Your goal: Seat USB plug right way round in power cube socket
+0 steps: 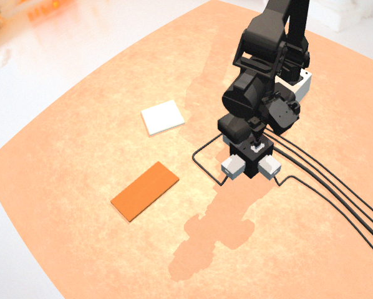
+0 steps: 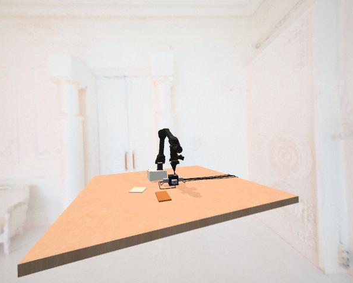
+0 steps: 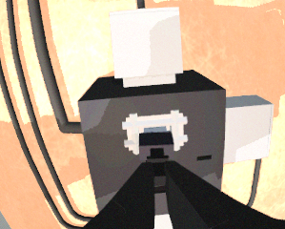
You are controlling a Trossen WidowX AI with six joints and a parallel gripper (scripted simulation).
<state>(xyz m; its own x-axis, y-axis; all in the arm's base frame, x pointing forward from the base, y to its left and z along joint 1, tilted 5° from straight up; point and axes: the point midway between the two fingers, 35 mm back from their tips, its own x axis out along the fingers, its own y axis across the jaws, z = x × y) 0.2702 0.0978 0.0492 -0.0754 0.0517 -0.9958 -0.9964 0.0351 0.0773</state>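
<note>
The USB socket lies 40 mm below my gripper tip. The rest, counted from my gripper tip: USB plug 20 mm below; then orange pad 250 mm ahead, 130 mm to the right, 100 mm below; then white pad 290 mm to the right, 100 mm below, 70 mm ahead.
</note>
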